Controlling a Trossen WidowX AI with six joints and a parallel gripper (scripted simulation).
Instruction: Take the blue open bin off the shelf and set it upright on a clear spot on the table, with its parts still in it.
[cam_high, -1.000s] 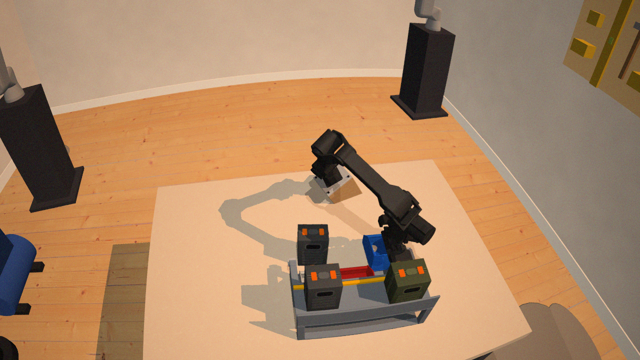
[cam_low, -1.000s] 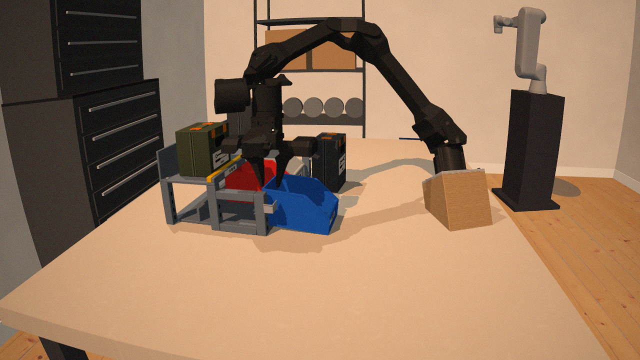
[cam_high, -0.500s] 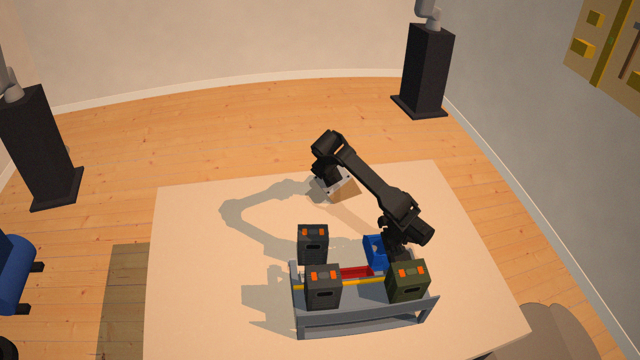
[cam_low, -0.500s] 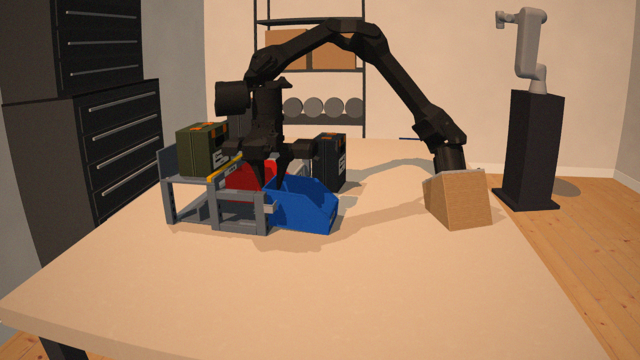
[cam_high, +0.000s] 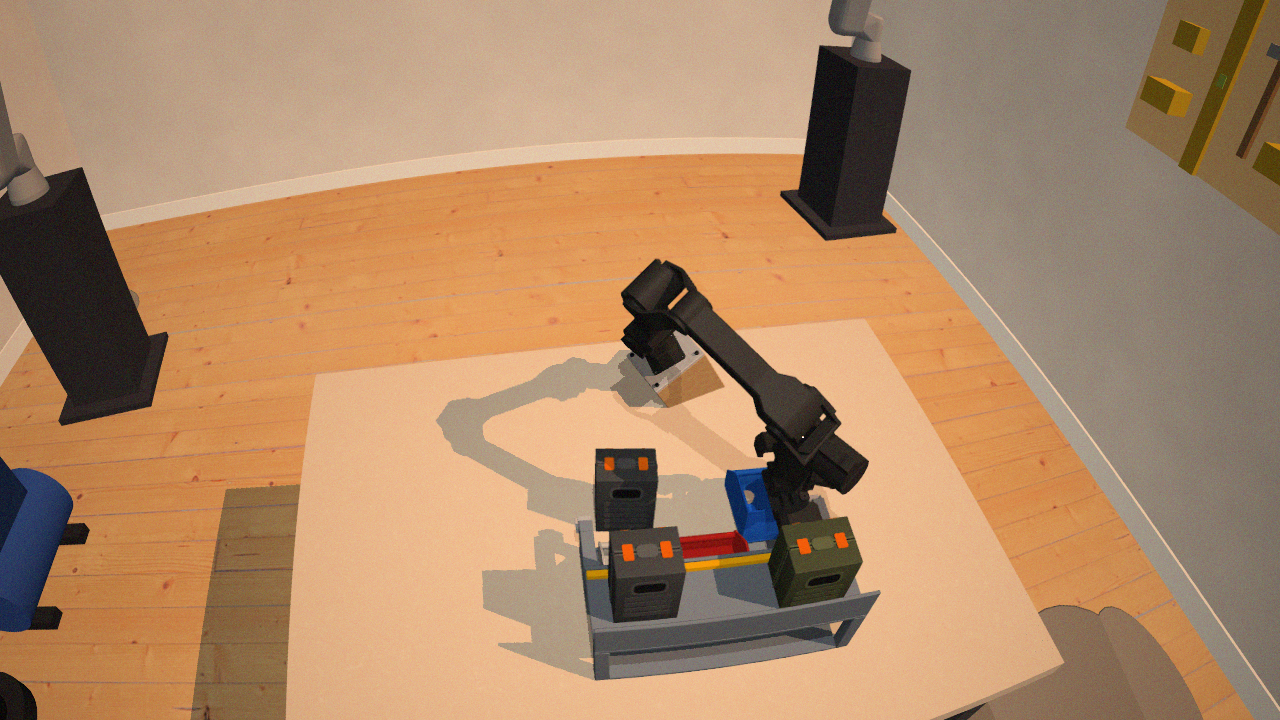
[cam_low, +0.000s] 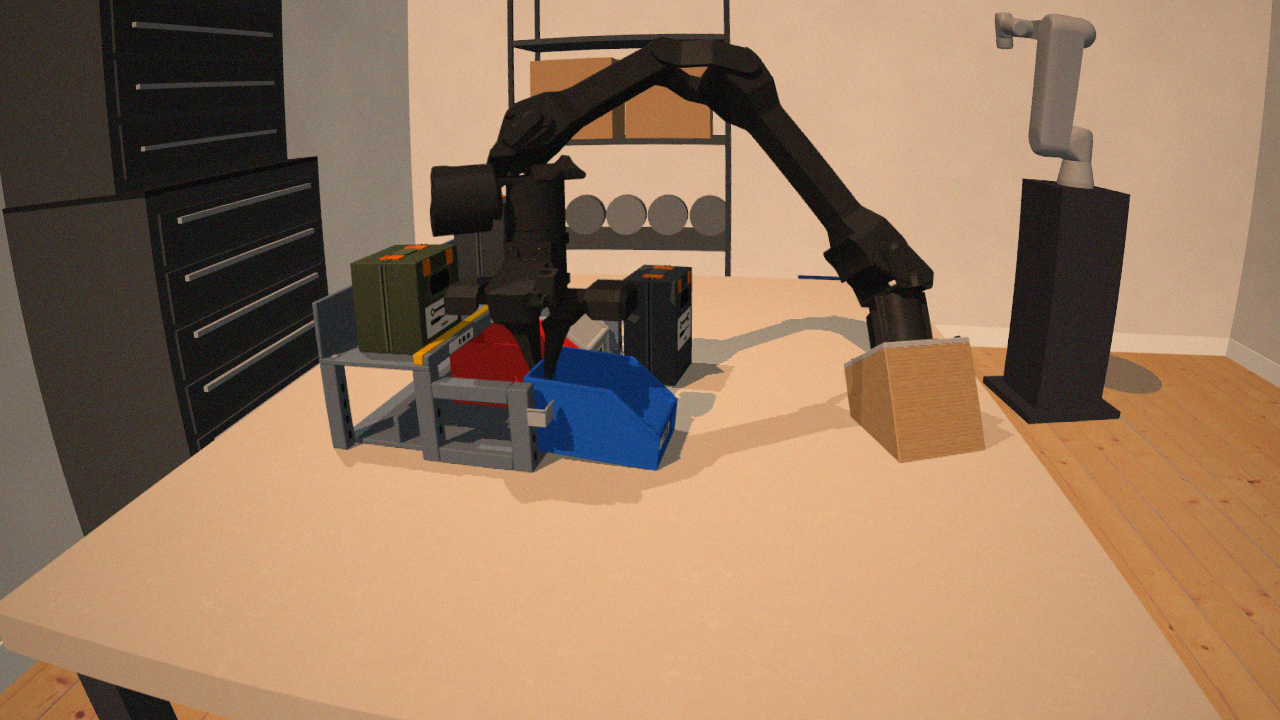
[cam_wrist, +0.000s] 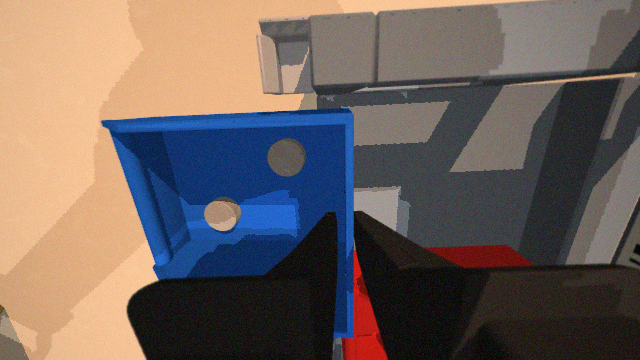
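Now: hand 60 mm past the blue open bin, 60 mm above it and 10 mm to the right of it. From my hand the other things lie so: red bin (120 mm to the right, 60 mm below, 40 mm ahead); then yellow rail (130 mm to the right, 80 mm ahead, 10 mm above); then green case (150 mm ahead, 50 mm above, 30 mm to the right).
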